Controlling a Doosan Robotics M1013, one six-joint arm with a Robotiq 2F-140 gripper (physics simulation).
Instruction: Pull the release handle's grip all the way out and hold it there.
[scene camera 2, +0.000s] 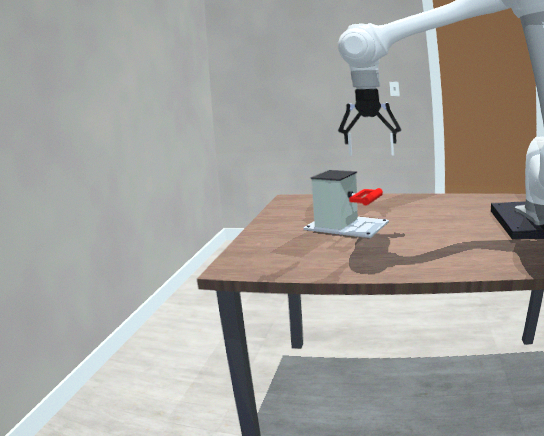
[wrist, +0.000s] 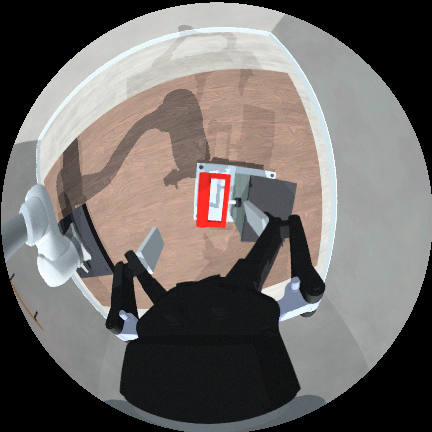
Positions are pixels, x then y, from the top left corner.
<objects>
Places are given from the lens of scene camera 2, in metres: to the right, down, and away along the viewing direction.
gripper (scene camera 2: 371, 154): 0.31, -0.20, 1.36
base plate (scene camera 2: 362, 227): 0.29, 0.03, 1.42
</objects>
